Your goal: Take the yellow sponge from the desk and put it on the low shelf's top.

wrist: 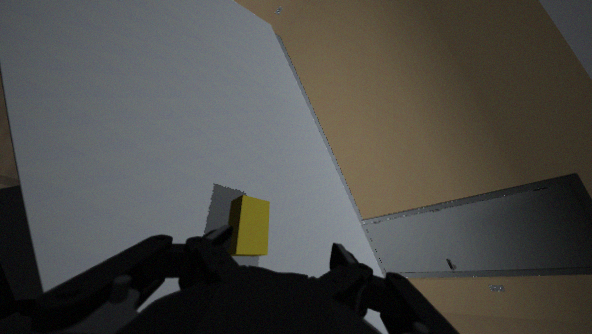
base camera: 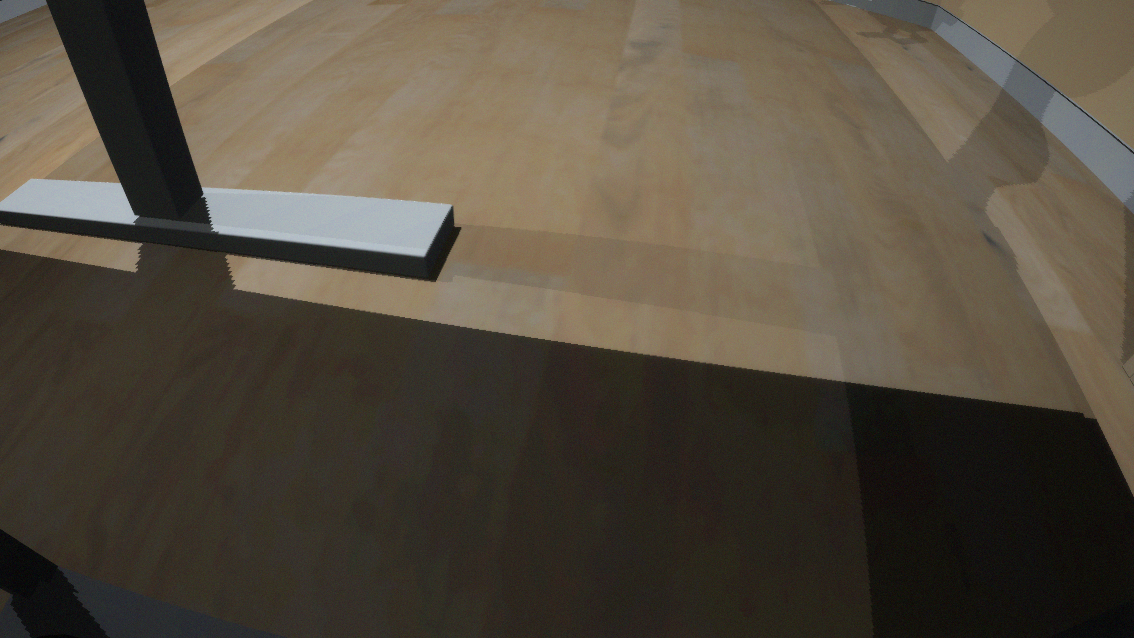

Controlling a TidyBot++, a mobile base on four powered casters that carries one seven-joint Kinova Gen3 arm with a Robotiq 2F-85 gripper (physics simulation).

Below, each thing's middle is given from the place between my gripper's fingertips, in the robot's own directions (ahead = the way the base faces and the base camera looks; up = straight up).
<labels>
I see my gripper 21 cm above the yellow sponge (wrist: 249, 216) and 11 cm to the right of it.
</labels>
